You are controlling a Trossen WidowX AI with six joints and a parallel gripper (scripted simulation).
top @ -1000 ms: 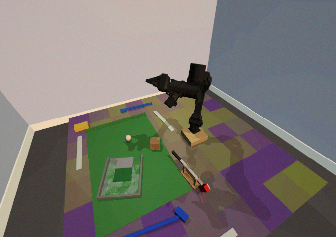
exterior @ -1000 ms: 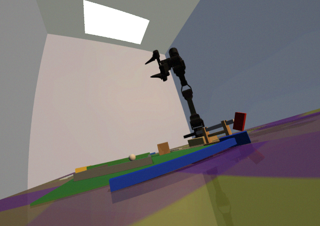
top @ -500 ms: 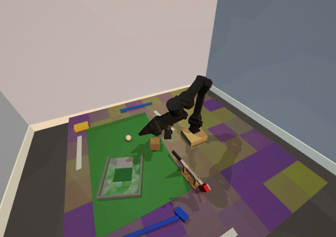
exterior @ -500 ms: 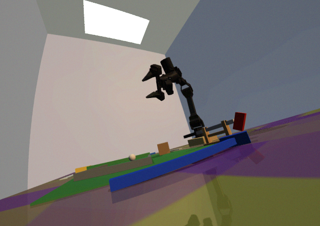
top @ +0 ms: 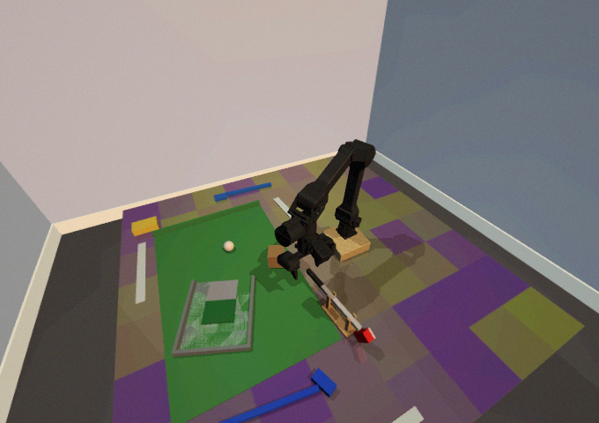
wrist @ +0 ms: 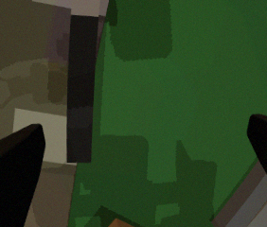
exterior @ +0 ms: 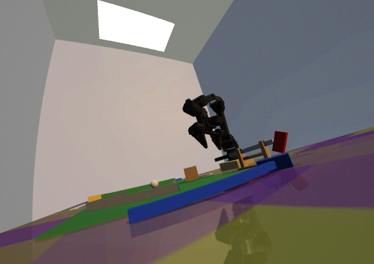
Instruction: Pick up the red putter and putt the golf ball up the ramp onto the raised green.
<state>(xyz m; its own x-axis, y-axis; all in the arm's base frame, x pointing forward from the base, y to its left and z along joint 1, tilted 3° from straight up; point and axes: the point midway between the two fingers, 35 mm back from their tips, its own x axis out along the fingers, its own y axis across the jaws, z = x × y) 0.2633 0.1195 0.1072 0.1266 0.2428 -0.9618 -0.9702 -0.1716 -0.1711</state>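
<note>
The tan block is 30 mm ahead of my gripper tip, 170 mm to the right of it and 70 mm below it. From my gripper tip the other things lie so: red putter: 40 mm behind, 120 mm to the left, 50 mm below; then green mat: 210 mm ahead, 190 mm to the right, 100 mm below; then wooden stand: 40 mm behind, 130 mm to the left, 70 mm below.
</note>
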